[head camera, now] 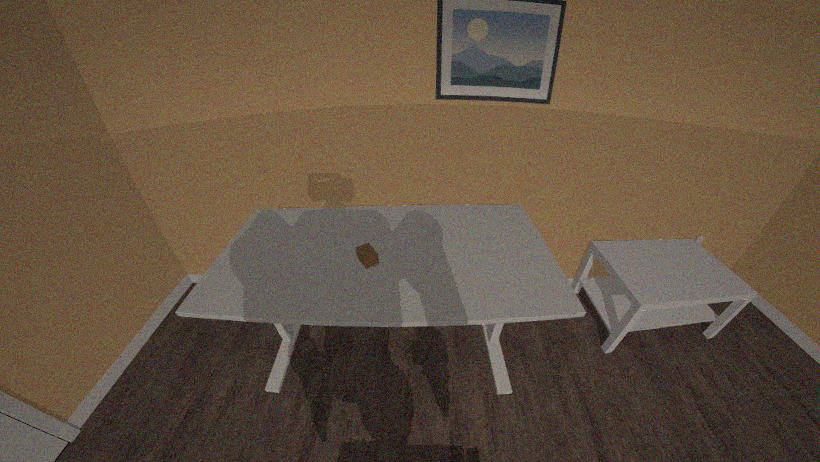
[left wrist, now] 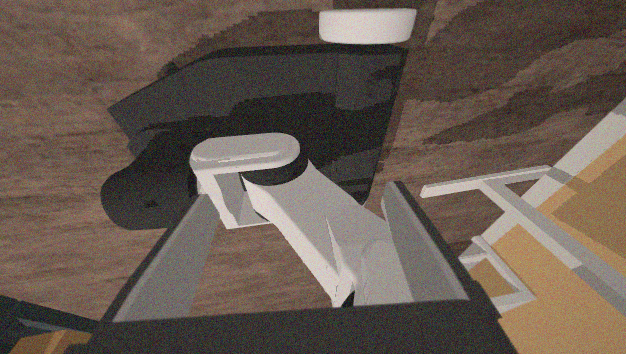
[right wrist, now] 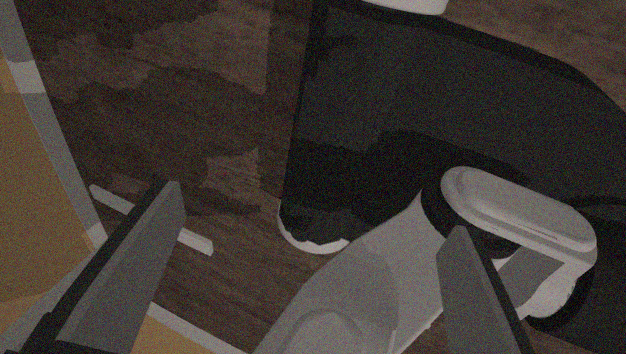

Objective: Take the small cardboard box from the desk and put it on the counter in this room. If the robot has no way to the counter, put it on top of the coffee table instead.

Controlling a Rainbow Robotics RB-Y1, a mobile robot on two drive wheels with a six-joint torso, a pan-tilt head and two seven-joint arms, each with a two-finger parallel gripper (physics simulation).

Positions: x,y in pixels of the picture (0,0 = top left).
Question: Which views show my left gripper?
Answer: The left wrist view only.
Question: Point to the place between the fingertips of my right gripper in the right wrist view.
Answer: At 315,221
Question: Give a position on a white desk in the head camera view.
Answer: At 469,264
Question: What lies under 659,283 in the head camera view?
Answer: A low white coffee table.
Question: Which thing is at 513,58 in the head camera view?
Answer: A framed picture.
